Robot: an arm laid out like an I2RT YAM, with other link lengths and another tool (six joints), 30 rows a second.
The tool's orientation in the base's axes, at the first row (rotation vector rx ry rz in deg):
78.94, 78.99, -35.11
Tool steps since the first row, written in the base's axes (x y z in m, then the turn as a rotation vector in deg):
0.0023, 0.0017, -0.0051, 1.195, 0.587, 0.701
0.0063, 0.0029, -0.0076, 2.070, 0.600, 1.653
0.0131, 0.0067, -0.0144, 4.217, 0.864, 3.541
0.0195, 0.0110, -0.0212, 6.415, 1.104, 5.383
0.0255, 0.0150, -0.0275, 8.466, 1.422, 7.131
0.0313, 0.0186, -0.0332, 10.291, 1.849, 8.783
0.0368, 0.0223, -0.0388, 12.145, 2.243, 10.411
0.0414, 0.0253, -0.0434, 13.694, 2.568, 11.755
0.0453, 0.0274, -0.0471, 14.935, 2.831, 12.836
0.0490, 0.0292, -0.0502, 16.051, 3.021, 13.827
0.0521, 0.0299, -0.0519, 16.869, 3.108, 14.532
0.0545, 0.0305, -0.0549, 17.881, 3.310, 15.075
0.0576, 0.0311, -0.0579, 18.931, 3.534, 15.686
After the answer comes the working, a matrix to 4 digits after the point.
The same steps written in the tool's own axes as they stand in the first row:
0.0057, 0.0009, 0.0008, -0.149, 1.447, -0.386
0.0093, 0.0041, 0.0018, -0.815, 2.554, -0.438
0.0182, 0.0092, 0.0027, -1.957, 5.181, -0.628
0.0274, 0.0139, 0.0030, -3.057, 7.837, -0.766
0.0358, 0.0184, 0.0033, -4.072, 10.344, -0.988
0.0435, 0.0228, 0.0037, -5.005, 12.633, -1.346
0.0511, 0.0269, 0.0039, -5.924, 14.936, -1.658
0.0574, 0.0304, 0.0041, -6.678, 16.854, -1.909
0.0623, 0.0334, 0.0046, -7.286, 18.392, -2.114
0.0666, 0.0362, 0.0052, -7.867, 19.772, -2.263
0.0690, 0.0387, 0.0060, -8.295, 20.766, -2.319
0.0725, 0.0402, 0.0072, -8.492, 21.914, -2.365
0.0760, 0.0423, 0.0086, -8.733, 23.123, -2.442

The tool's axes in the first row as the columns of a matrix, in the base's axes (rounded; the answer above uses it unrounded):
0.2067, 0.9291, 0.3066
0.3950, 0.2075, -0.8950
-0.8952, 0.3061, -0.3241

